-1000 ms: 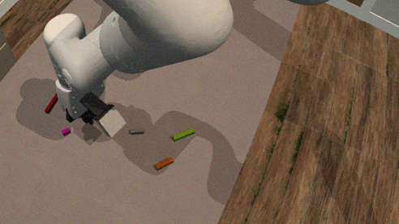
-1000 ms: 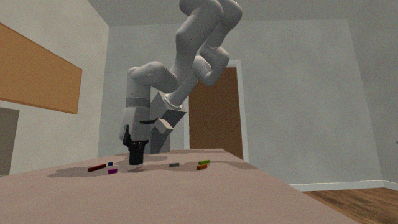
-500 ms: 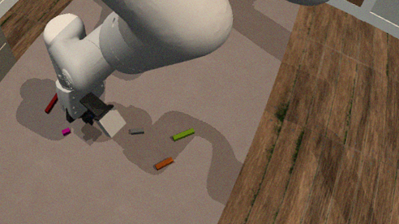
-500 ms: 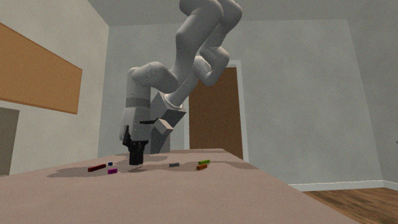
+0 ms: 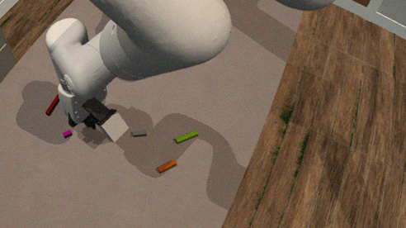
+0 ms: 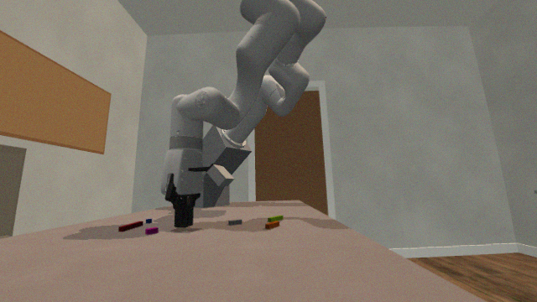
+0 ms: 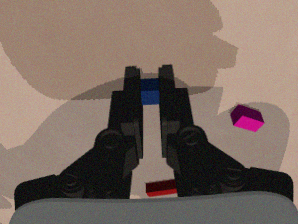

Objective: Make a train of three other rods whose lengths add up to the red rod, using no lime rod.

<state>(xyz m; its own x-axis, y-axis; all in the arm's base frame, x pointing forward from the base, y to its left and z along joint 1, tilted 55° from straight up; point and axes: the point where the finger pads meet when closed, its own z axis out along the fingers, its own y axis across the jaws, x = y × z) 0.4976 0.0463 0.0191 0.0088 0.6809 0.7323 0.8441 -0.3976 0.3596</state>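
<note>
Right now my hand is 60 mm short of the magenta rod, 30 mm to the left of it and 20 mm above it. Also, from my hand: grey rod 110 mm to the left, 50 mm behind, 20 mm below; orange rod 200 mm to the left, 20 mm below, 20 mm behind; red rod 120 mm to the right, 20 mm below, 20 mm ahead.
</note>
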